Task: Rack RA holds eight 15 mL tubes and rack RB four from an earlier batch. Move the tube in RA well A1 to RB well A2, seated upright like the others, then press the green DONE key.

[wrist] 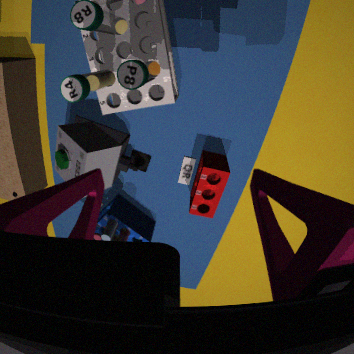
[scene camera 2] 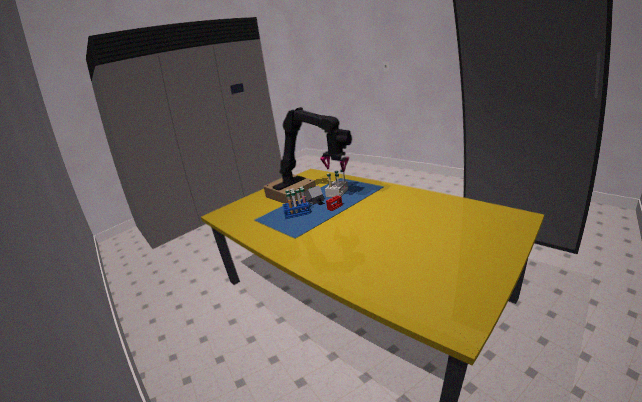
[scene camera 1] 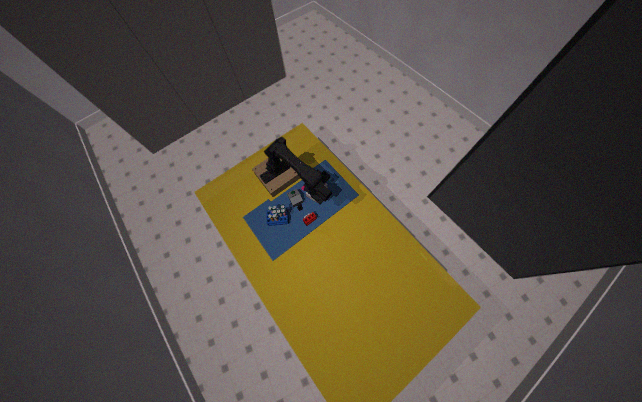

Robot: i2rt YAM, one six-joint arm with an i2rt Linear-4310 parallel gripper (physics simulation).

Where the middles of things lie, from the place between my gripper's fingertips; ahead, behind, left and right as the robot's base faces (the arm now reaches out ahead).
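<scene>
Looking at the grey box with green button (wrist: 84, 145), I find it 13 cm below my hand, 8 cm to the right of it and 10 cm behind it.
</scene>
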